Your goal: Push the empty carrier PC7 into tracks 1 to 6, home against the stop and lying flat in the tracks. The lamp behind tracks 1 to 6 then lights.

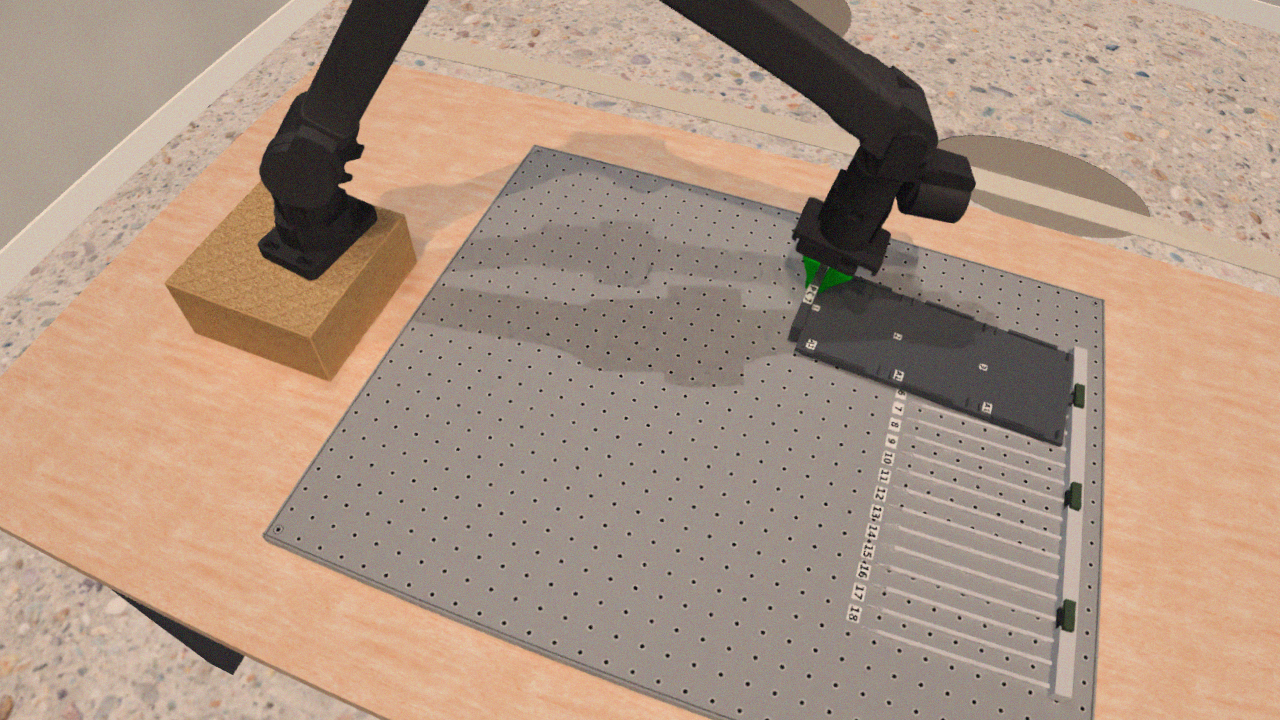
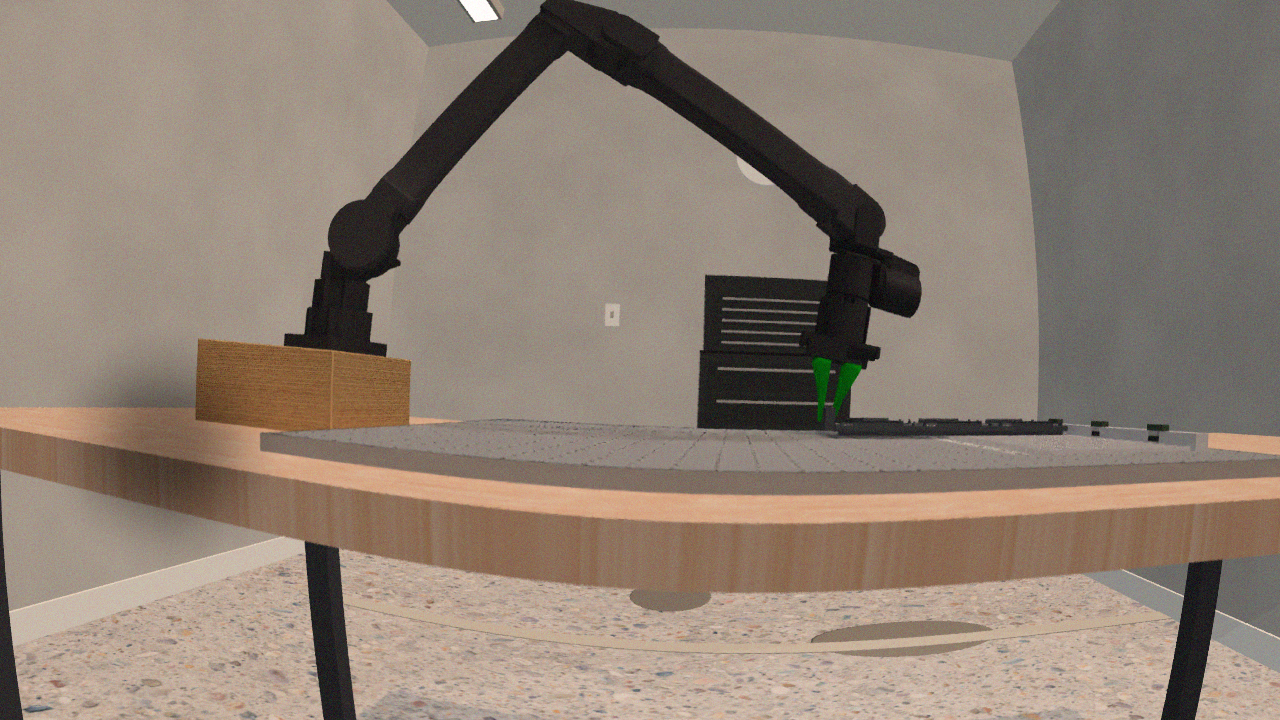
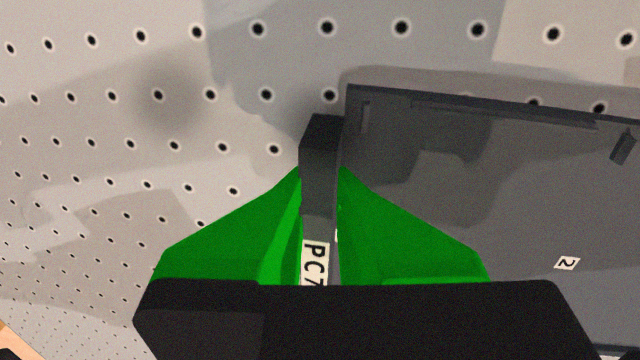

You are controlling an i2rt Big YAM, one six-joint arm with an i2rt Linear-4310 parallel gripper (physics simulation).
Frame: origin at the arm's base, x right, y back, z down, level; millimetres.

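Seen in the pictures: gripper, fingertip midpoint: (image 1: 813, 287) (image 3: 320, 179); arm's base, origin of the base link: (image 1: 320, 235) (image 2: 335, 352).
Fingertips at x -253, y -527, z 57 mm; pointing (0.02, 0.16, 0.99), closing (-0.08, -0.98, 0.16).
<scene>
Offsets run from my fingertips to a thing's top centre. "spot": to the spot under its first point. Level surfaces: height alone.
The empty carrier PC7 @(dy -160, dx +21, dz -19 mm) (image 1: 939, 362) (image 2: 948, 428) (image 3: 525, 225) is a long dark grey plate. It covers tracks 1 to 6 and looks flat, low over the board. Its far end is at the pale stop bar (image 1: 1070, 465) (image 2: 1197, 441); contact or a thin gap there cannot be told. My gripper (image 1: 816, 285) (image 2: 828, 417) (image 3: 320, 179), with green fingers, is shut on the carrier's upright end bar, which bears the PC7 label @(spot: dy -3, dx +27, dz -19 mm) (image 3: 315, 262). The lamp @(dy -329, dx +7, dz -6 mm) (image 1: 1078, 394) behind tracks 1 to 6 looks dark green and unlit. The tracks under the carrier are hidden.
The perforated grey board @(dz +15 mm) (image 1: 537, 465) (image 2: 626, 452) lies on the wooden table @(dz +28 mm) (image 1: 116, 429) (image 2: 223, 465). White tracks numbered 7 to 18 run beside the carrier. Two more dark lamps (image 1: 1075, 495) (image 1: 1067, 615) sit along the stop bar. The arm's base stands on a wooden block (image 1: 259, 313) (image 2: 268, 385).
</scene>
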